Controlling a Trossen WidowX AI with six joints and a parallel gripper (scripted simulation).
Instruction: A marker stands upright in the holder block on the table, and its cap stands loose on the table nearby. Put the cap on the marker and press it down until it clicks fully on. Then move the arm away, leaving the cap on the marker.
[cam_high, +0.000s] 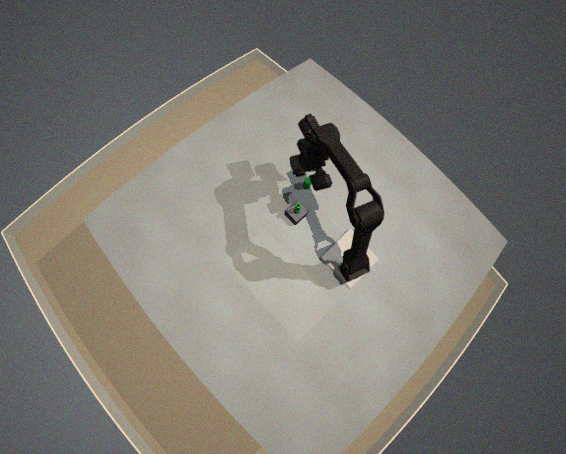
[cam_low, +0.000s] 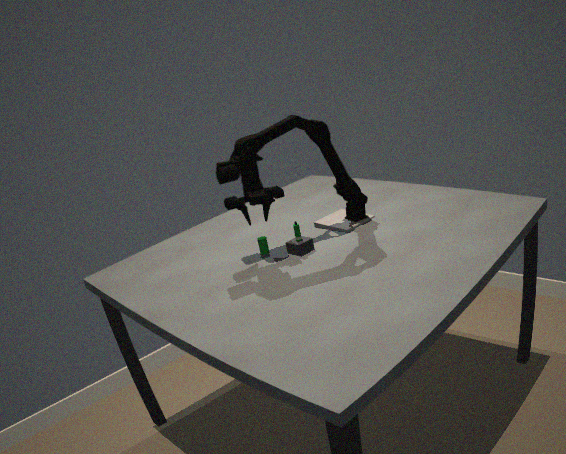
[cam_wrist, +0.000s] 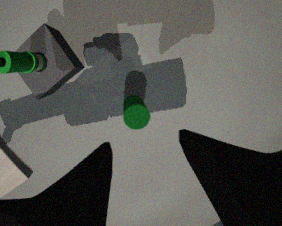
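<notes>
My gripper tip is 8 cm above the green cap. Round my gripper tip: dark grey holder block 8 cm behind, 10 cm to the left, 9 cm below.
</notes>
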